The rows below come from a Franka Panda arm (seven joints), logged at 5 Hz.
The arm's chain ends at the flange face. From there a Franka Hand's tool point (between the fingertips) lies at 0.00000 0.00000 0.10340 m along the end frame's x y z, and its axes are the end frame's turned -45 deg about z.
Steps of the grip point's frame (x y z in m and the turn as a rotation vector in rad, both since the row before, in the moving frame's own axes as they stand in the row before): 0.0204, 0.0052, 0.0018, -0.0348, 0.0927, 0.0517; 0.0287, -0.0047, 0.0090, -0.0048, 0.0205, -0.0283; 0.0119, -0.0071, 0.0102, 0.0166, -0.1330, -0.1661; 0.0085, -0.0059, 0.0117, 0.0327, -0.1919, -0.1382; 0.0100, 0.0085, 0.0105, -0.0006, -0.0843, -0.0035; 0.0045, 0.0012, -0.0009, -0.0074, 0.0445, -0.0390
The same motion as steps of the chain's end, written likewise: 0.0087, -0.0068, 0.0023, 0.0409, 0.0902, 0.0517; 0.0151, -0.0224, 0.0090, 0.0111, 0.0179, -0.0283; 0.0135, -0.0228, 0.0111, -0.0823, -0.1058, -0.1661; 0.0173, -0.0228, 0.0136, -0.1126, -0.1588, -0.1382; 0.0192, -0.0073, 0.0109, -0.0600, -0.0592, -0.0035; 0.0003, 0.0005, -0.0008, 0.0262, 0.0367, -0.0390
